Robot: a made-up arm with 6 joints.
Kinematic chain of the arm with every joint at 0, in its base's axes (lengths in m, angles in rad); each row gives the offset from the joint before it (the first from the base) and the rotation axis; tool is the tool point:
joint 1: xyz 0 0 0.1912 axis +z
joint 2: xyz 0 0.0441 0 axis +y
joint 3: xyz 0 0 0.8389 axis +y
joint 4: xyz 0 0 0.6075 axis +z
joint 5: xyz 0 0 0 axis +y
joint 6: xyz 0 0 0.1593 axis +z
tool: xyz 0 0 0
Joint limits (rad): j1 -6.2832..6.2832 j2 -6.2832..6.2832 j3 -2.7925..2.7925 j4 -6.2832..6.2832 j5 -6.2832..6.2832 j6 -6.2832..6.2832
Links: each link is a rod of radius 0.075 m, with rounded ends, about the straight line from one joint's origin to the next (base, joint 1, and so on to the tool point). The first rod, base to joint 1, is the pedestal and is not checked.
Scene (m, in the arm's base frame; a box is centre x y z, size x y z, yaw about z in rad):
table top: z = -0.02
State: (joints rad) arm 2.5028 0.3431 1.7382 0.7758 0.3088 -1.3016
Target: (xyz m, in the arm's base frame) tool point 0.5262 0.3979 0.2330
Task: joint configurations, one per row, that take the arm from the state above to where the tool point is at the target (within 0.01 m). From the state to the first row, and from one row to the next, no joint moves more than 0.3 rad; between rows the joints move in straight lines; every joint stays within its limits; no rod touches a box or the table.
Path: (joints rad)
1: 2.2265 0.3595 1.8169 0.7715 0.2748 -1.3016
2: 1.9503 0.3759 1.8957 0.7672 0.2407 -1.3016
3: 1.6740 0.3923 1.9744 0.7629 0.2067 -1.3016
4: 1.3978 0.4086 2.0531 0.7586 0.1727 -1.3016
5: 1.1215 0.4250 2.1319 0.7542 0.1386 -1.3016
6: 0.8452 0.4414 2.2106 0.7499 0.1046 -1.3016
7: 0.5690 0.4578 2.2894 0.7456 0.0706 -1.3016

